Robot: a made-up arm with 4 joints.
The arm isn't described. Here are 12 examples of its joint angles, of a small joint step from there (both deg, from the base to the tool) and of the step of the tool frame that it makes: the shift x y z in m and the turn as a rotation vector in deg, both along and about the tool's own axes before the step.
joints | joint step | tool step
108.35 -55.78 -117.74 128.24 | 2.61 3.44 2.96 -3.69 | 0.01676 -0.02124 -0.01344 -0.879 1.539 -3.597
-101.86 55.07 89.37 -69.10 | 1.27 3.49 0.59 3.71 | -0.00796 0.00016 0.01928 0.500 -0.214 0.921
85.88 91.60 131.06 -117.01 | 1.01 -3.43 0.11 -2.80 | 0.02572 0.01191 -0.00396 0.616 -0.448 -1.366
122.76 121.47 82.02 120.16 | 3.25 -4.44 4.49 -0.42 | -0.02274 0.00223 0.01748 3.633 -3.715 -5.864
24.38 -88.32 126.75 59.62 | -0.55 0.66 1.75 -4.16 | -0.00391 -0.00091 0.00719 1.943 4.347 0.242
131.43 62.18 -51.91 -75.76 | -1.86 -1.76 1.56 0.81 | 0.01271 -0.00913 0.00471 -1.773 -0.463 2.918
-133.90 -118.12 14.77 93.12 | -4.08 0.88 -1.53 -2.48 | -0.01731 -0.01221 0.00641 -3.425 6.198 0.091
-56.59 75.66 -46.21 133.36 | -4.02 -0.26 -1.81 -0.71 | 0.01264 -0.00545 -0.00361 -2.654 -1.749 -1.666
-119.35 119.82 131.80 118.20 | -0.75 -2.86 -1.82 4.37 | 0.00433 0.00424 0.00429 -0.678 -6.099 3.148
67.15 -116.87 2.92 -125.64 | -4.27 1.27 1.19 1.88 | -0.00612 0.00205 0.01686 1.161 2.021 -0.451
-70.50 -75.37 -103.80 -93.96 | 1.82 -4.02 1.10 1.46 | 0.02069 -0.01067 0.03075 -0.746 2.860 0.767
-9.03 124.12 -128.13 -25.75 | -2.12 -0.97 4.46 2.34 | 0.01917 -0.00963 0.00304 -0.583 -0.518 3.346
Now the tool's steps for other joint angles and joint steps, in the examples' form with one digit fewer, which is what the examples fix.
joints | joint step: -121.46 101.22 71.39 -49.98 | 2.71 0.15 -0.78 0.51
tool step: 0.0110 -0.0113 -0.0016 1.78 0.50 1.72
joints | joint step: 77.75 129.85 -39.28 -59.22 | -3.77 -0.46 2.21 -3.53
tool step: -0.0123 -0.0236 -0.0068 1.22 1.53 1.79
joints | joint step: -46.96 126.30 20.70 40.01 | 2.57 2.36 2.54 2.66
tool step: 0.0248 0.0082 -0.0101 1.64 0.12 4.02
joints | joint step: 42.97 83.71 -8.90 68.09 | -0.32 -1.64 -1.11 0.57
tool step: -0.0103 -0.0056 -0.0048 -0.38 -0.61 -1.95
